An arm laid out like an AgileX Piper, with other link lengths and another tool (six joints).
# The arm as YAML. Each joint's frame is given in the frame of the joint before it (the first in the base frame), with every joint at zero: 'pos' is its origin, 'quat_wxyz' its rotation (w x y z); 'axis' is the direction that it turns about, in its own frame. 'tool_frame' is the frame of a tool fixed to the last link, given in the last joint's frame.
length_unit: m
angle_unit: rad
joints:
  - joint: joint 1
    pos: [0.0, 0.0, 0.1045]
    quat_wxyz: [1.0, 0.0, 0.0, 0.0]
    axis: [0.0, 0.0, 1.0]
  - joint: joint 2
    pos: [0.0, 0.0, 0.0]
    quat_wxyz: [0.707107, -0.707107, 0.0, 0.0]
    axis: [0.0, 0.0, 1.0]
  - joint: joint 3
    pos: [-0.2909, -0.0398, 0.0]
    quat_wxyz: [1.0, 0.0, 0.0, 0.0]
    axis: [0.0, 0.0, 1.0]
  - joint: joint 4
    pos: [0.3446, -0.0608, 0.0]
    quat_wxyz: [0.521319, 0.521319, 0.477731, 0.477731]
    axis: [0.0, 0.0, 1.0]
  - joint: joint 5
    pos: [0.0, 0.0, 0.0]
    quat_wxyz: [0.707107, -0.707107, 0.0, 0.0]
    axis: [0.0, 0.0, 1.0]
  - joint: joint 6
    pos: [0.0, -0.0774, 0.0]
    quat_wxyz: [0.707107, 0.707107, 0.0, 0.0]
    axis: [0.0, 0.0, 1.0]
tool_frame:
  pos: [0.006, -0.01, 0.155]
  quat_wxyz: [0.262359, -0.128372, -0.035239, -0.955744]
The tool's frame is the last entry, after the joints.
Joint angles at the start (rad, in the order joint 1, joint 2, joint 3, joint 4, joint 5, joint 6): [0.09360, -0.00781, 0.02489, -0.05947, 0.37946, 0.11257]
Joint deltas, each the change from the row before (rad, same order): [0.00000, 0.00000, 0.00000, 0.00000, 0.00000, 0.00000]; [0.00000, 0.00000, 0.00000, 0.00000, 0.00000, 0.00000]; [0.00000, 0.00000, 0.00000, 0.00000, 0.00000, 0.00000]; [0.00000, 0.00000, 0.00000, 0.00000, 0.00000, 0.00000]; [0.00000, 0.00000, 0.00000, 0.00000, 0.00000, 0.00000]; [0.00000, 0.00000, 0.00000, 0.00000, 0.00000, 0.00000]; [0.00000, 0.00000, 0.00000, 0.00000, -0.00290, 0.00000]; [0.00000, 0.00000, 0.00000, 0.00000, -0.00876, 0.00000]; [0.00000, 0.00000, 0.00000, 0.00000, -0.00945, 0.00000]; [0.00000, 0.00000, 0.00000, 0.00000, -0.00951, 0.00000]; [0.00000, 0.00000, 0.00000, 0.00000, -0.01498, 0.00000]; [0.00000, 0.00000, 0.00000, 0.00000, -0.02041, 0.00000]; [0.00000, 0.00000, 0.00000, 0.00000, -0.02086, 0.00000]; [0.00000, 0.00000, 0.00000, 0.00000, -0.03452, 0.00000]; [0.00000, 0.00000, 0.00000, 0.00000, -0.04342, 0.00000]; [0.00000, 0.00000, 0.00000, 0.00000, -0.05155, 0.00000]
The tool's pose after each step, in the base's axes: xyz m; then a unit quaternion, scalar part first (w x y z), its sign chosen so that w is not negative. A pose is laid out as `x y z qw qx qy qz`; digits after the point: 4 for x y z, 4 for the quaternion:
0.2737 0.0109 0.1201 0.2160 -0.8481 0.1787 -0.4496
0.2737 0.0109 0.1201 0.2160 -0.8481 0.1787 -0.4496
0.2737 0.0109 0.1201 0.2160 -0.8481 0.1787 -0.4496
0.2737 0.0109 0.1201 0.2160 -0.8481 0.1787 -0.4496
0.2737 0.0109 0.1201 0.2160 -0.8481 0.1787 -0.4496
0.2737 0.0109 0.1201 0.2160 -0.8481 0.1787 -0.4496
0.2739 0.0109 0.1208 0.2164 -0.8474 0.1784 -0.4508
0.2746 0.0111 0.1227 0.2176 -0.8454 0.1774 -0.4543
0.2753 0.0113 0.1248 0.2189 -0.8433 0.1763 -0.4582
0.2760 0.0115 0.1269 0.2202 -0.8410 0.1752 -0.4620
0.2770 0.0118 0.1302 0.2223 -0.8375 0.1735 -0.4681
0.2783 0.0122 0.1348 0.2251 -0.8326 0.1712 -0.4762
0.2795 0.0125 0.1394 0.2279 -0.8275 0.1688 -0.4845
0.2813 0.0132 0.1472 0.2325 -0.8189 0.1647 -0.4982
0.2832 0.0139 0.1571 0.2383 -0.8077 0.1596 -0.5151
0.2849 0.0148 0.1689 0.2449 -0.7940 0.1534 -0.5349

